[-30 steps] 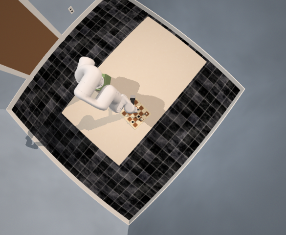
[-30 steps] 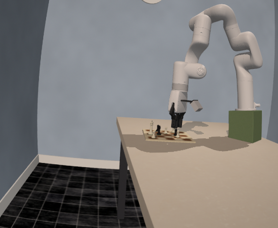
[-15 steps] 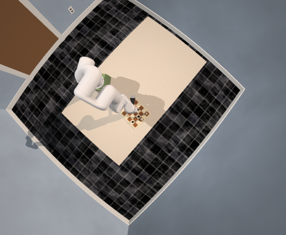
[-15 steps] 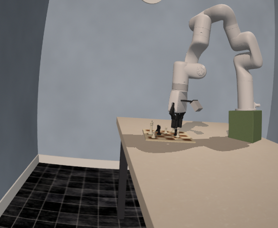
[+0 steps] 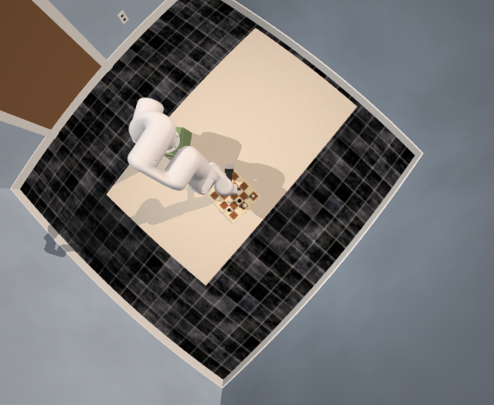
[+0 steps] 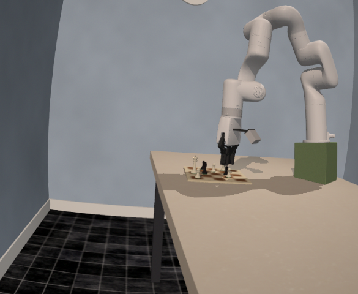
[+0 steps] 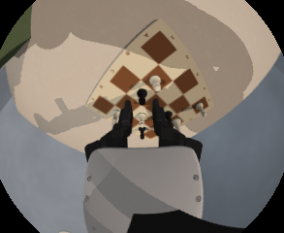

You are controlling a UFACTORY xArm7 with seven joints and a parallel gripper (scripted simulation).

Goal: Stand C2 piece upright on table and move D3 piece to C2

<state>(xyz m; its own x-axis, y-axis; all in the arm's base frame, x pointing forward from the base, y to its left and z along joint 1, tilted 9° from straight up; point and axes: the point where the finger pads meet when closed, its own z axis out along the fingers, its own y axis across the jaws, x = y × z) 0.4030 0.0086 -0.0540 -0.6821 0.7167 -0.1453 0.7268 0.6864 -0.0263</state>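
Right now the chessboard is 60 mm below my hand and 40 mm ahead of it.
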